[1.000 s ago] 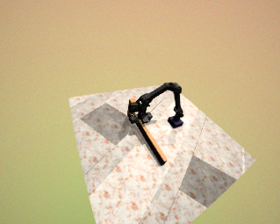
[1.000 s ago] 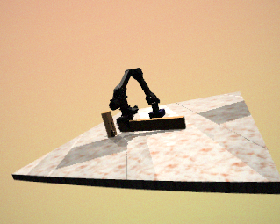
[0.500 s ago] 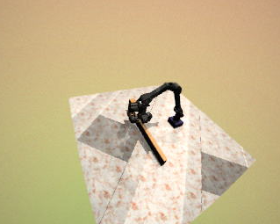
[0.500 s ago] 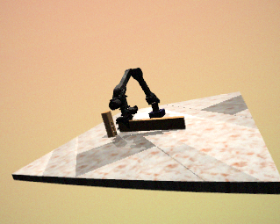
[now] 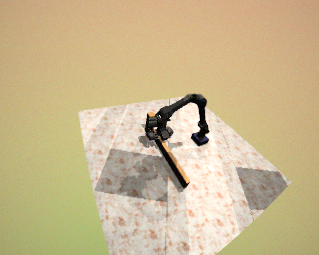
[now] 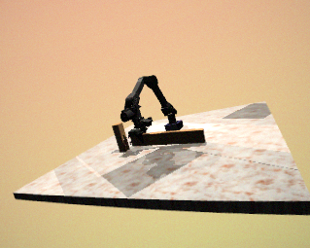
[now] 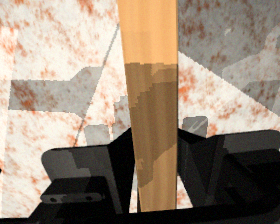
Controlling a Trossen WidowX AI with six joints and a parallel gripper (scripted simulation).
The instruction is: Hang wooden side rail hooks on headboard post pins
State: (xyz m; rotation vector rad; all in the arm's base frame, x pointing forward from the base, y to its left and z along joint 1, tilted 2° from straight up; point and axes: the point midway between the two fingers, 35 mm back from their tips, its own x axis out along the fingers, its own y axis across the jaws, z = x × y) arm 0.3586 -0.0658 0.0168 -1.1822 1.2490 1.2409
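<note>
My gripper tip is 150 mm to the left of the headboard post and 40 mm below it.
</note>
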